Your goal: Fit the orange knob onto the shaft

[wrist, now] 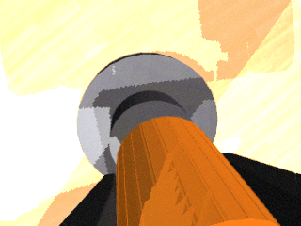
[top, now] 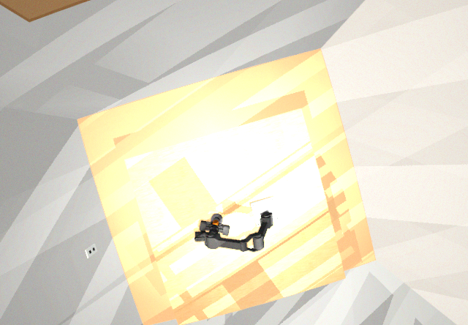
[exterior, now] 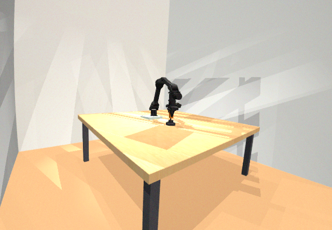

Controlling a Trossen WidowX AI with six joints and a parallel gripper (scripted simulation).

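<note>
The orange knob lies 2 cm above my gripper tip. From my gripper tip the other things lie so: pedestal (4 cm below).
</note>
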